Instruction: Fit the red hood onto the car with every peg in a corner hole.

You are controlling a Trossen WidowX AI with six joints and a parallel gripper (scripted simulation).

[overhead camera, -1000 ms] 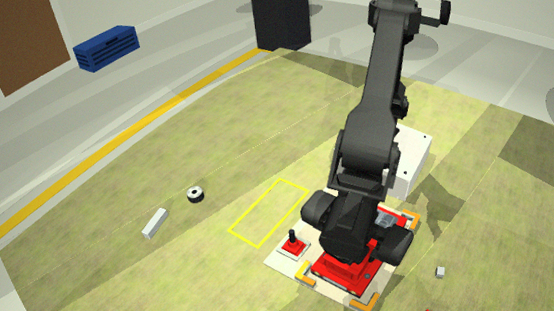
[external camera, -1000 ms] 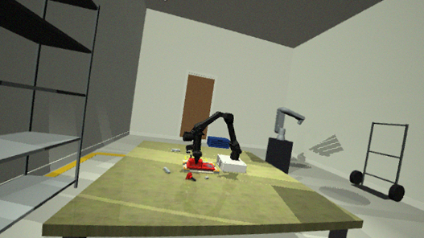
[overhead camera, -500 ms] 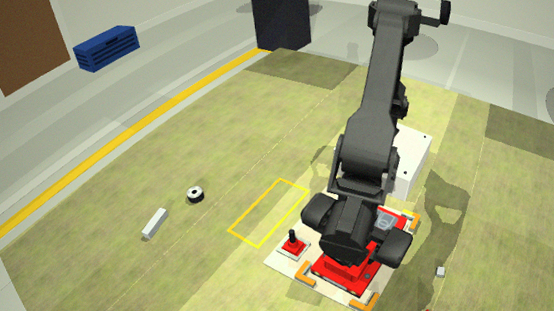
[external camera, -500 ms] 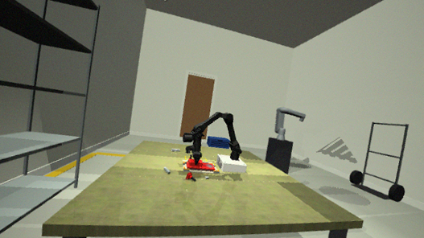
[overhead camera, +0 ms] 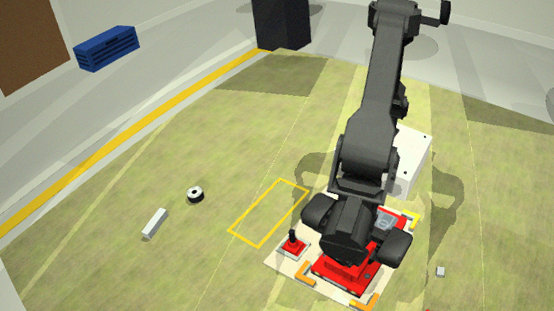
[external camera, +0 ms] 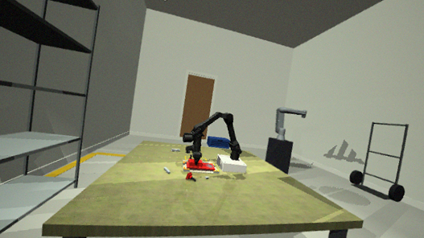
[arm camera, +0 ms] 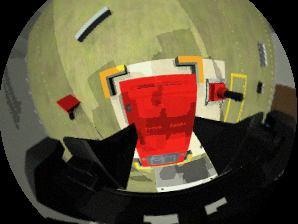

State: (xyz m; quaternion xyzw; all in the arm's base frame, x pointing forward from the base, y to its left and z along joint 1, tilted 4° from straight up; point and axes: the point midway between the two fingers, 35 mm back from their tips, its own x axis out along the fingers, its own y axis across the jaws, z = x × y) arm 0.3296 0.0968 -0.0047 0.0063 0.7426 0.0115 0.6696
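Now: gripper tip 1 cm below the red hood. From my gripper tip the other things lie so: white-grey engine block (1 cm below); black post (11 cm to the right, 3 cm ahead); black ring (39 cm to the right, 4 cm ahead, 3 cm below).
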